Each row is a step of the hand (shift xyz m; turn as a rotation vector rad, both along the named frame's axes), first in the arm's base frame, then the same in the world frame.
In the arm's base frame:
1: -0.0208 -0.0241 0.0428 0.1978 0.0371 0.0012
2: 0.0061 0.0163 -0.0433 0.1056 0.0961 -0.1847
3: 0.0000 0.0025 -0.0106 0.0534 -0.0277 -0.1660
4: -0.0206 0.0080 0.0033 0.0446 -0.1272 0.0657
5: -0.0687 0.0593 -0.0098 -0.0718 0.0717 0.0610
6: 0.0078 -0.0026 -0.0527 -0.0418 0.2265 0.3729
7: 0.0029 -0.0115 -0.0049 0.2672 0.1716 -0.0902
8: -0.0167 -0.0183 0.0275 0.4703 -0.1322 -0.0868
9: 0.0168 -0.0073 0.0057 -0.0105 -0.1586 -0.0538
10: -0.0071 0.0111 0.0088 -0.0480 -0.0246 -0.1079
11: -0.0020 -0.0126 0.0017 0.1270 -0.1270 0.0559
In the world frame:
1: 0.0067 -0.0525 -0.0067 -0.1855 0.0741 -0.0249
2: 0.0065 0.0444 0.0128 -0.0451 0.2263 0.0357
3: 0.0028 0.0096 0.0043 -0.0165 0.1261 0.1225
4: 0.0202 -0.0035 -0.0090 -0.0760 -0.1121 0.0644
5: 0.0767 0.0233 -0.0437 0.0648 -0.0248 -0.0959
6: 0.0044 0.0411 0.0337 -0.0154 -0.1669 -0.4050
7: -0.0032 -0.0021 0.0122 -0.2122 0.2410 -0.0766
8: 0.0071 -0.0363 -0.0021 -0.4507 0.1174 0.1711
9: -0.0185 -0.0041 0.0029 0.0006 -0.0533 0.1591
10: 0.0063 -0.0023 -0.0144 0.0680 0.0558 0.0826
11: -0.0002 -0.0091 0.0091 -0.1530 -0.0822 0.0723

